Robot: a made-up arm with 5 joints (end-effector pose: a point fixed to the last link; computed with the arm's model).
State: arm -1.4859 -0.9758 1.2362 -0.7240 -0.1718
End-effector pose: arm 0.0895 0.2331 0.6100 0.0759 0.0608 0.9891 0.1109
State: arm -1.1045 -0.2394 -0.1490 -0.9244 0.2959
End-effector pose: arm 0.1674 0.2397 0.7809 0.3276 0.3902 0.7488 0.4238
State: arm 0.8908 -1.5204 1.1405 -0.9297 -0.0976
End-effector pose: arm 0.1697 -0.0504 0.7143 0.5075 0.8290 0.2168 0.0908
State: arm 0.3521 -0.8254 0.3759 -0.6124 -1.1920
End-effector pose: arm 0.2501 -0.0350 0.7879 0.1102 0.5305 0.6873 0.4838
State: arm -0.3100 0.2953 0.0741 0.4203 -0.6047
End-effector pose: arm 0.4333 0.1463 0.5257 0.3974 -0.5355 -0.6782 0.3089
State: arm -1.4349 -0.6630 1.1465 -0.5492 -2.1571
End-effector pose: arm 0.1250 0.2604 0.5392 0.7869 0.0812 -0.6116 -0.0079
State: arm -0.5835 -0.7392 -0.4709 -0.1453 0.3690
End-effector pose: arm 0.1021 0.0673 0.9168 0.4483 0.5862 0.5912 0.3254
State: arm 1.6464 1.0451 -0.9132 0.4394 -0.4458
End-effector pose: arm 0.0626 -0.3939 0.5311 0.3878 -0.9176 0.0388 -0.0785
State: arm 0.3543 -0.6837 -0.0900 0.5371 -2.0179
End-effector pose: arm 0.2681 -0.0467 0.8404 0.4119 -0.4394 -0.5243 -0.6020
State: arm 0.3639 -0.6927 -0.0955 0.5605 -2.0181
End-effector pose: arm 0.2645 -0.0474 0.8425 0.4119 -0.4437 -0.5195 -0.6030
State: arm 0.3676 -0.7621 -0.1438 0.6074 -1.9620
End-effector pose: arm 0.2354 -0.0370 0.8636 0.3770 -0.4495 -0.5474 -0.5968
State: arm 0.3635 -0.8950 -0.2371 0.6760 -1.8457
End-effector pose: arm 0.1733 -0.0127 0.8953 0.2987 -0.4553 -0.6034 -0.5826
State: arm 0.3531 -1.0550 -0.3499 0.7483 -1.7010
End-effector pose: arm 0.0905 0.0192 0.9146 0.1917 -0.4576 -0.6592 -0.5651
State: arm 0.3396 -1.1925 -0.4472 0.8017 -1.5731
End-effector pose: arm 0.0153 0.0465 0.9130 0.0901 -0.4544 -0.6941 -0.5511
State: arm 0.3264 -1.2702 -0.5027 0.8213 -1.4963
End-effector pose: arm -0.0280 0.0607 0.9043 0.0265 -0.4481 -0.7088 -0.5442
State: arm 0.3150 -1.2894 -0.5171 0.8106 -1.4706
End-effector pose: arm -0.0400 0.0634 0.9011 0.0043 -0.4416 -0.7144 -0.5427
